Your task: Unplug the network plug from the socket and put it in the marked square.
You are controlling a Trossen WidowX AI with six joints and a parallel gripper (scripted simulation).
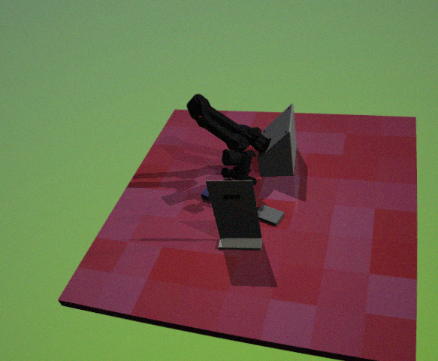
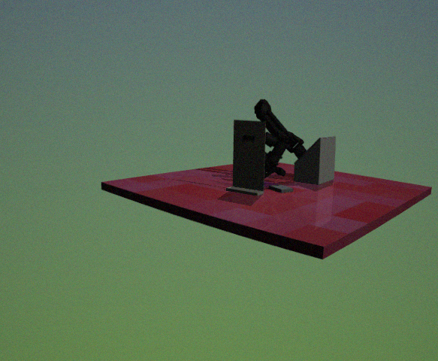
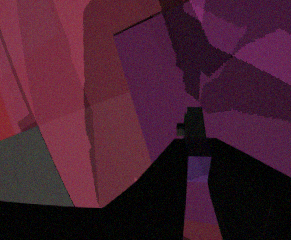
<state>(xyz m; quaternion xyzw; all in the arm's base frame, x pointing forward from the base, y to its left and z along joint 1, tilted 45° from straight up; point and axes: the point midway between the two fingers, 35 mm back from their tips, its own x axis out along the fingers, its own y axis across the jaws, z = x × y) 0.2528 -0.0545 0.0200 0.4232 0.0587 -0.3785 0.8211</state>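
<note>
My gripper tip is 10 mm past the purple marked square and 30 mm above it. Also, from my gripper tip: purple network plug right at my gripper tip; grey upright panel 180 mm ahead, 80 mm to the left, 120 mm above; flat grey slab 30 mm ahead, 150 mm to the left, 20 mm below.
</note>
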